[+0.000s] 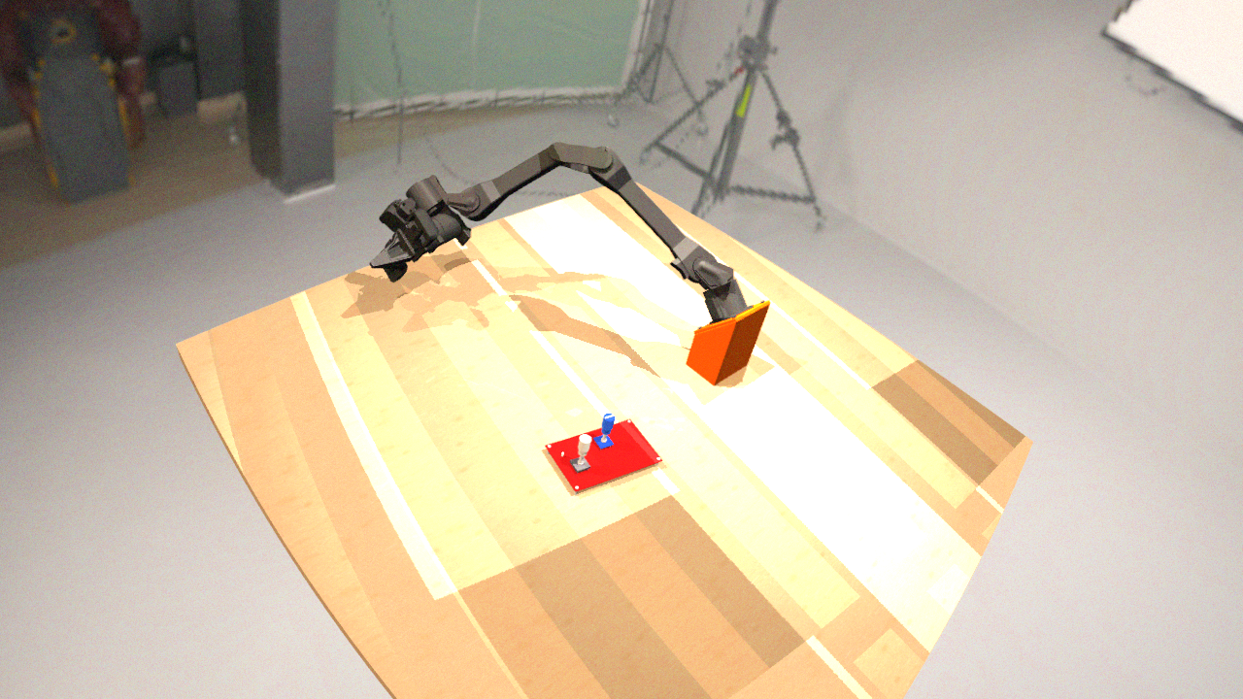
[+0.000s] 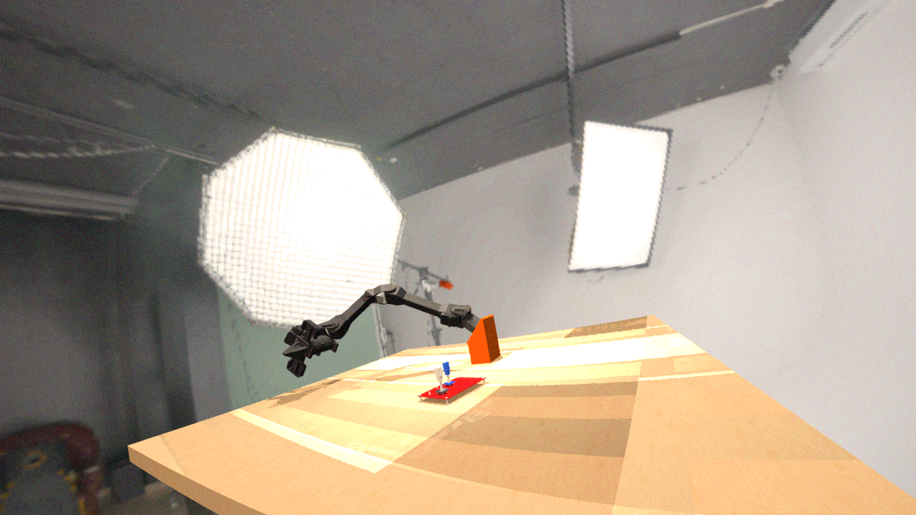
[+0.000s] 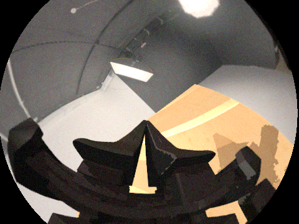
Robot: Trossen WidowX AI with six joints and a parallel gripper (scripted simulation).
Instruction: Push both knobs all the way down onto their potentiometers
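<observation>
Now: the grey knob 16 cm behind my gripper tip, 45 cm to the left of it and 10 cm below it. From my gripper tip the other things lie so: blue potentiometer (22 cm behind, 42 cm to the left, 11 cm below); then blue knob (22 cm behind, 42 cm to the left, 10 cm below).
</observation>
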